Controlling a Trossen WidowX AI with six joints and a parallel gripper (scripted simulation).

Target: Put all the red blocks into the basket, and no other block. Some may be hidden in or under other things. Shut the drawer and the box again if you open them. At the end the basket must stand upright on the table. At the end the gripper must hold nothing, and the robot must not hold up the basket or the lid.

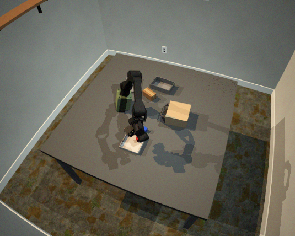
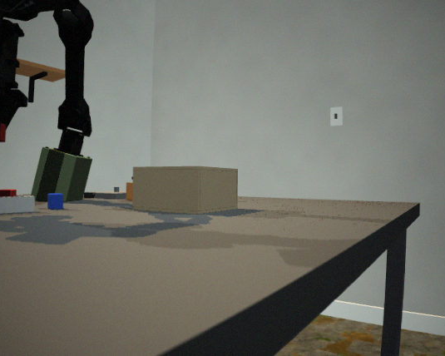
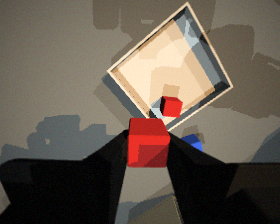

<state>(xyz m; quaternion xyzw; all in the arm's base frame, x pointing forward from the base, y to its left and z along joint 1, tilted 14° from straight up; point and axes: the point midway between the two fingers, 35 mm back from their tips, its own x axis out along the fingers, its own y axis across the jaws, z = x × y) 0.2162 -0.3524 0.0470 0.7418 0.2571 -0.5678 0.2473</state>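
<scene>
Right now my hand is 160 mm above the white basket, 60 mm past it and 10 mm to the right of it. The rest, counted from my hand: orange box: 490 mm to the left, 130 mm below, 70 mm behind; tan drawer cabinet: 320 mm to the left, 210 mm ahead, 130 mm below; grey lid: 580 mm to the left, 260 mm behind, 150 mm below.
</scene>
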